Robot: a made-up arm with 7 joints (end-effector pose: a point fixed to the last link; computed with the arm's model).
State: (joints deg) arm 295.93 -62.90 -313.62 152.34 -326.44 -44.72 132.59
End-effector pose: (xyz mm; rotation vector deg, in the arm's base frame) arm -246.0 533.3 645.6 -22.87 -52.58 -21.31
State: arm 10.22 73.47 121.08 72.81 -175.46 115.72 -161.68
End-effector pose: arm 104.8 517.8 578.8 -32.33 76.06 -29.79
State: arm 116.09 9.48 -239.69 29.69 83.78 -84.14 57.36
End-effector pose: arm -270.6 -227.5 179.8 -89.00 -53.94 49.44
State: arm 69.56 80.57 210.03 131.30 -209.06 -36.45 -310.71
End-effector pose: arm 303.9 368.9 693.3 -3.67 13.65 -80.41
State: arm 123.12 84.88 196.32 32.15 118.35 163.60 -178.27
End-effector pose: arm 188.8 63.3 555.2 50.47 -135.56 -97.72
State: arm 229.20 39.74 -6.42 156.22 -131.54 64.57 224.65
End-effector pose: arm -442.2 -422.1 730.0 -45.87 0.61 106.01
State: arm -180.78 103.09 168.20 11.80 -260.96 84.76 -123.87
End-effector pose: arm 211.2 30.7 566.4 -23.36 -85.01 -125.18
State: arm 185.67 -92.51 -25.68 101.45 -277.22 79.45 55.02
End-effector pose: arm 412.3 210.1 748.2 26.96 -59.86 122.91
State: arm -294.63 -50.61 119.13 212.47 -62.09 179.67 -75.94
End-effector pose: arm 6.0 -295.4 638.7 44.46 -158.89 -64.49
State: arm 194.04 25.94 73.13 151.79 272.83 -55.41 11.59
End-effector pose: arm -163.2 -240.2 838.1 30.19 24.87 32.42
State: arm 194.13 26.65 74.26 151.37 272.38 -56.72 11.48
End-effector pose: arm -165.8 -242.2 833.2 29.93 25.85 33.75
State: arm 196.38 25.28 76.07 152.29 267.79 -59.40 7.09
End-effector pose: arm -134.8 -238.8 833.3 29.23 33.20 29.32
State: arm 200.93 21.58 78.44 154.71 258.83 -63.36 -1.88
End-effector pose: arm -73.0 -223.5 835.8 26.05 46.71 18.36
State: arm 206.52 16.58 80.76 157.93 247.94 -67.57 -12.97
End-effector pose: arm -5.2 -194.0 835.6 18.84 61.48 3.74
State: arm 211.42 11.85 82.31 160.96 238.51 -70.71 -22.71
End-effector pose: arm 45.7 -159.5 833.3 9.99 72.19 -9.97
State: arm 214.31 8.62 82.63 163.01 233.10 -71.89 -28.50
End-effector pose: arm 73.7 -134.1 832.2 3.91 77.05 -19.06
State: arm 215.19 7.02 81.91 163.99 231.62 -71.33 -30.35
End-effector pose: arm 85.3 -122.5 833.9 2.04 77.74 -23.21
